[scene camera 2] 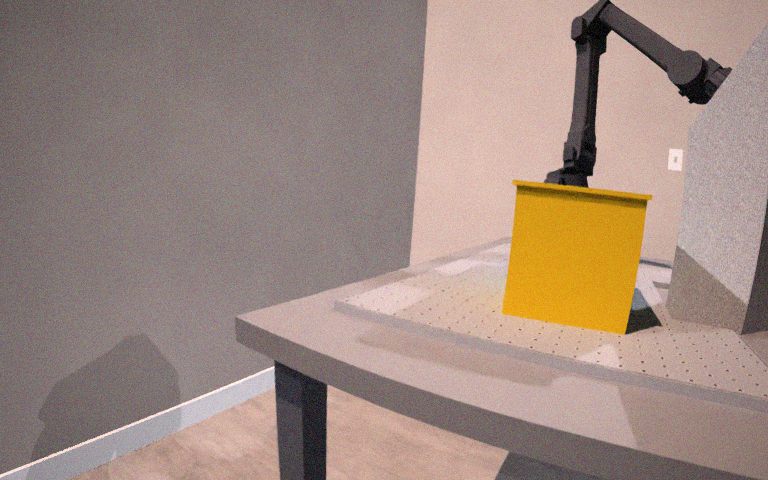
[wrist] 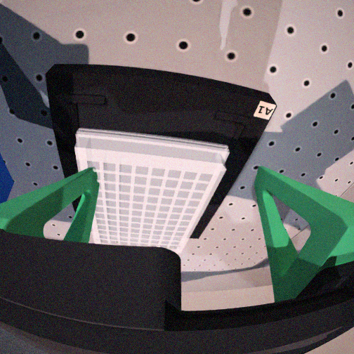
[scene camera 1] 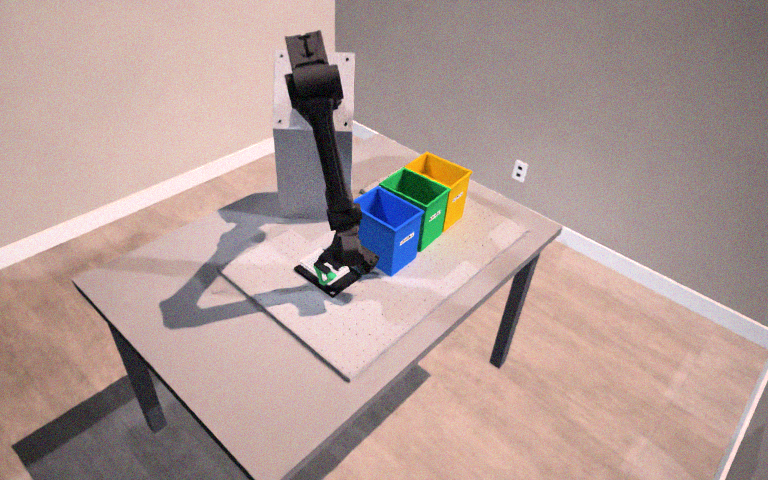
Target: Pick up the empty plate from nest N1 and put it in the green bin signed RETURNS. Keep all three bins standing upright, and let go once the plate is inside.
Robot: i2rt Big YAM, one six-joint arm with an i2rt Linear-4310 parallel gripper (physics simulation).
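Pixels of known places: gripper, between the fingertips: (scene camera 1: 331, 275); arm's base, origin of its link: (scene camera 2: 745, 105).
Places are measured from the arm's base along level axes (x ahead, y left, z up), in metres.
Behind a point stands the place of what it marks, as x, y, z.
Note:
The white gridded plate (scene camera 1: 310, 260) @[0.162, -0.259, -0.349] (wrist: 155, 200) sits in the black nest (scene camera 1: 343, 286) @[0.295, -0.278, -0.365] (wrist: 150, 92), marked A1 at one corner. No N1 sign is readable. My gripper (scene camera 1: 342, 273) @[0.248, -0.271, -0.352] (wrist: 176, 175) is open and empty, low over the plate. In the wrist view the left green fingertip overlaps the plate's left edge, and the right one is well out to its right; whether the left touches is unclear. The gripper body hides the plate's near end. The green bin (scene camera 1: 433, 226) @[0.401, 0.054, -0.308] stands upright between the other two; its sign is too small to read.
The blue bin (scene camera 1: 390, 243) @[0.366, -0.151, -0.255] stands upright close beside the nest and my gripper. The yellow bin (scene camera 1: 457, 203) @[0.415, 0.192, -0.294] (scene camera 2: 572, 260) @[0.336, 0.253, -0.290] stands upright beyond the green one. The grey pedestal (scene camera 1: 308, 169) @[0.003, -0.059, -0.196] rises behind the perforated board (scene camera 1: 351, 339) @[0.419, -0.415, -0.376] (scene camera 2: 453, 316) @[0.479, 0.287, -0.377].

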